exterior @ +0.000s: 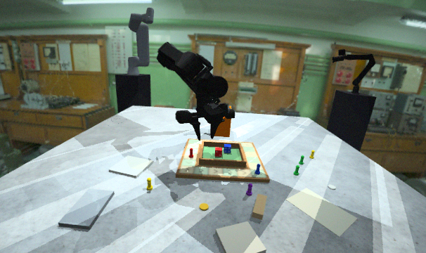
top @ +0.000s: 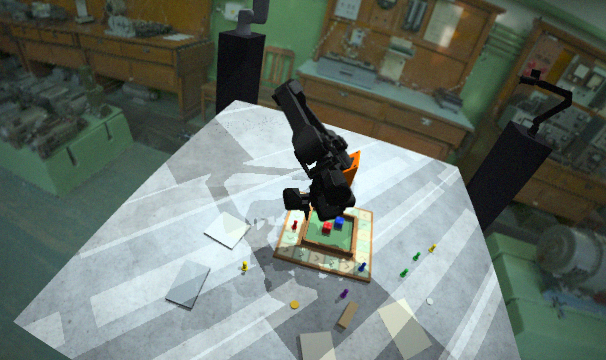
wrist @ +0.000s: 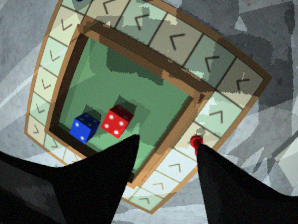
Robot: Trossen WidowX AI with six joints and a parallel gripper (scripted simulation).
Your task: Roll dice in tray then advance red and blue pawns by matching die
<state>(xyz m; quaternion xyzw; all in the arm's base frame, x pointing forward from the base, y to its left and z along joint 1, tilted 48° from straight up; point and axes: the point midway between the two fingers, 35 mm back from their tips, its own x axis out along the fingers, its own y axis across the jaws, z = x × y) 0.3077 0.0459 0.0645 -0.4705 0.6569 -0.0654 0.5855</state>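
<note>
The red pawn lies 6 cm below my gripper tip and 5 cm to the right of it. The rest, counted from my gripper tip: blue pawn: 18 cm to the left, 6 cm below, 4 cm ahead; then purple pawn: 16 cm to the left, 14 cm ahead, 7 cm below; then yellow disc: 22 cm ahead, 9 cm below, 5 cm to the left.
</note>
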